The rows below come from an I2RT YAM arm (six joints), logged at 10 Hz.
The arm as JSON. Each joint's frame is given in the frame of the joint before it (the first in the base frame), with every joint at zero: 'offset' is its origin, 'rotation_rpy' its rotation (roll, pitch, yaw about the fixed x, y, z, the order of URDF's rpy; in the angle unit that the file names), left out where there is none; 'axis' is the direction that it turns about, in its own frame. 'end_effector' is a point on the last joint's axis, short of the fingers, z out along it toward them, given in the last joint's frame.
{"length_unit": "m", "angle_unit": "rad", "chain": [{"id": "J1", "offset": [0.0, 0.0, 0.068], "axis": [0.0, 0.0, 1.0]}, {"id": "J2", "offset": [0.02, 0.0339, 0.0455], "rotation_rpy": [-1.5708, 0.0, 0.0], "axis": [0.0, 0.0, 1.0]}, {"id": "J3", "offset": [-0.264, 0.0, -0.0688], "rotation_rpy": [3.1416, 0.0, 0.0], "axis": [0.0, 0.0, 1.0]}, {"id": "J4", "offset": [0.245, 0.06, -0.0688], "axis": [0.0, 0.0, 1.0]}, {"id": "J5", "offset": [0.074, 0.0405, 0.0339], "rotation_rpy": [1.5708, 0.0, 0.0], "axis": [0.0, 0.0, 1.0]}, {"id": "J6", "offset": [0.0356, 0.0, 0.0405], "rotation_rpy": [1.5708, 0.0, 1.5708], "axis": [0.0, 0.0, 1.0]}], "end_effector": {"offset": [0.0, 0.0, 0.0], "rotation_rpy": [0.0, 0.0, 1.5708]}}
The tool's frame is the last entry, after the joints.
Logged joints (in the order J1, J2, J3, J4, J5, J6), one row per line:
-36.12, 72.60, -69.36, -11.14, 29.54, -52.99
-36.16, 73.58, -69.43, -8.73, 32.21, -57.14
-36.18, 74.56, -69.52, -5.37, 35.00, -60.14
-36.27, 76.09, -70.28, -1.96, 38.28, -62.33
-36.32, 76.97, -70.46, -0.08, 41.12, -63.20
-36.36, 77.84, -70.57, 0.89, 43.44, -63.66
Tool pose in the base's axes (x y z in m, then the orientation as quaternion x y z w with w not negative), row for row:
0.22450, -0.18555, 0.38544, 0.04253, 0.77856, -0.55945, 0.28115
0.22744, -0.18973, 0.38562, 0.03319, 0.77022, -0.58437, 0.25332
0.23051, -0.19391, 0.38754, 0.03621, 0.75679, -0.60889, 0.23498
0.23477, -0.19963, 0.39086, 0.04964, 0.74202, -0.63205, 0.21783
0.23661, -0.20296, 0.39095, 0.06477, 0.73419, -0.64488, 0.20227
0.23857, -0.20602, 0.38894, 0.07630, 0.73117, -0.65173, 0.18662
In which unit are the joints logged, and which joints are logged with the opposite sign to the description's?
The joints are logged in degrees. Opposite sign: J3.
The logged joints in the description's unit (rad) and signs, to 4 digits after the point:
-0.6304, 1.2671, 1.2106, -0.1944, 0.5156, -0.9248
-0.6311, 1.2842, 1.2118, -0.1524, 0.5622, -0.9973
-0.6315, 1.3013, 1.2134, -0.0937, 0.6109, -1.0496
-0.6330, 1.3280, 1.2266, -0.0342, 0.6681, -1.0879
-0.6339, 1.3434, 1.2298, -0.0014, 0.7177, -1.1030
-0.6346, 1.3586, 1.2317, 0.0155, 0.7582, -1.1111

